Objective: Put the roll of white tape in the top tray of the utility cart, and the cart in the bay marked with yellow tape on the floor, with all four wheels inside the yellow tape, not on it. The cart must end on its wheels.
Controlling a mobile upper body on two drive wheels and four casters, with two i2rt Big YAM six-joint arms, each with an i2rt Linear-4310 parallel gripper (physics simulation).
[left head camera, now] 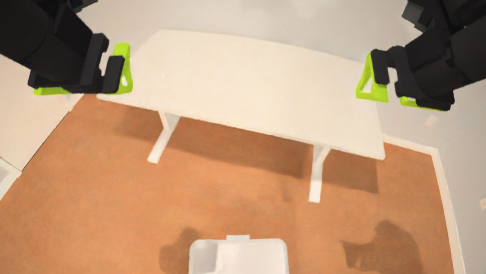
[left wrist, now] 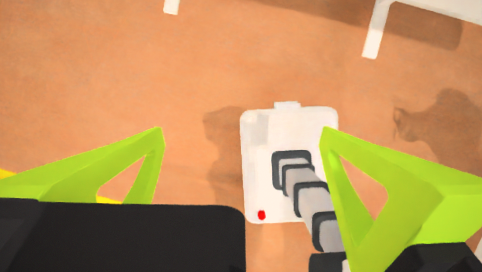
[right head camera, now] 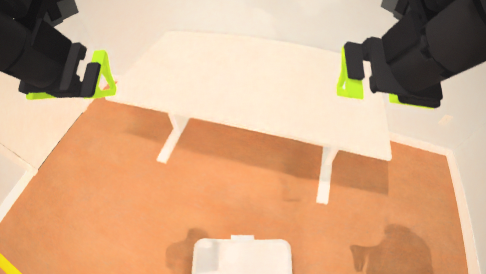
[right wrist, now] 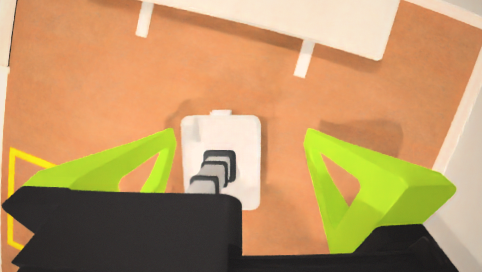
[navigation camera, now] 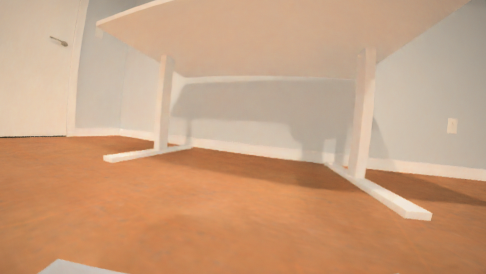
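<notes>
My left gripper [left head camera: 87,90] [right head camera: 77,95] [left wrist: 241,135] is open and empty, held high at the left. My right gripper [left head camera: 398,100] [right head camera: 381,99] [right wrist: 240,136] is open and empty, held high at the right. Yellow tape [right head camera: 7,263] [left wrist: 7,174] [right wrist: 11,195] on the floor shows at the left; in the right wrist view a corner of the marked bay appears, partly hidden by the left finger and the black gripper body. The utility cart does not show in these views. I cannot make out the roll of white tape.
A white table [left head camera: 250,85] [right head camera: 260,85] [right wrist: 300,20] [navigation camera: 275,40] stands ahead on two legs with long feet. A small reddish thing shows by its left end, behind the left finger. A door [navigation camera: 35,75] is at the left. The white base [left head camera: 255,257] [left wrist: 260,170] is below.
</notes>
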